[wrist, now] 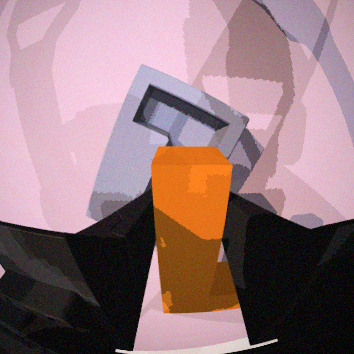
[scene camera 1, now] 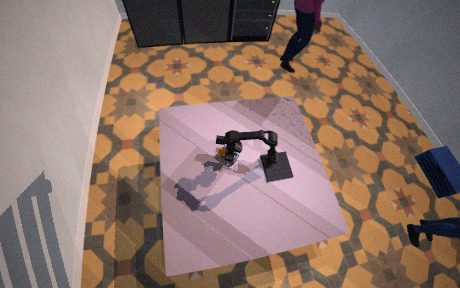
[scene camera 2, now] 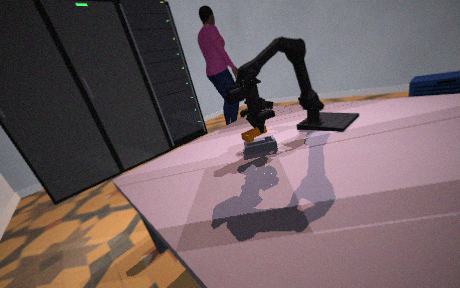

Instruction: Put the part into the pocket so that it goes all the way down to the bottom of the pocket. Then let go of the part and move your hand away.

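Frame: origin at the arm's base, x back, y right, z up, level; millimetres.
Seen in the pictures: gripper, fingertip midpoint: [wrist: 186, 195] [scene camera 1: 229, 153] [scene camera 2: 260, 132]; arm's base at its link origin: [scene camera 1: 270, 160] [scene camera 2: 313, 120].
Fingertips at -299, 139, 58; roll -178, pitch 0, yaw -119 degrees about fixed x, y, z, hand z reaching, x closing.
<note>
Offsets run from my fingertips to a thing's middle, as dx, dy, dz. "spot": to the spot under its first point. Level surfaces: height alone.
The orange part @[-33, +1, +9] [scene camera 1: 221, 152] [scene camera 2: 252, 134] [wrist: 186, 270] is a long block with a short foot at one side, low in the wrist view. My gripper [scene camera 2: 260, 129] [wrist: 186, 195] is shut on it and holds it above the grey block. The grey block @[+8, +20, -63] [scene camera 2: 260, 148] [wrist: 117, 150] lies on the table. Its pocket @[spot: +30, -17, -76] [wrist: 182, 120] opens upward and looks bent, with a long arm and a side branch. In the wrist view the block is turned relative to the part, and the part and fingers hide the pocket's near portion.
The arm's black base plate [scene camera 1: 278, 169] [scene camera 2: 330, 121] stands on the pink table @[dz -81] [scene camera 1: 200, 245] [scene camera 2: 375, 240], to the right of the block in both scene views. Dark cabinets [scene camera 1: 205, 20] [scene camera 2: 95, 90] and a person in a magenta top [scene camera 2: 215, 50] are beyond the table. Arm shadows cross the table.
</note>
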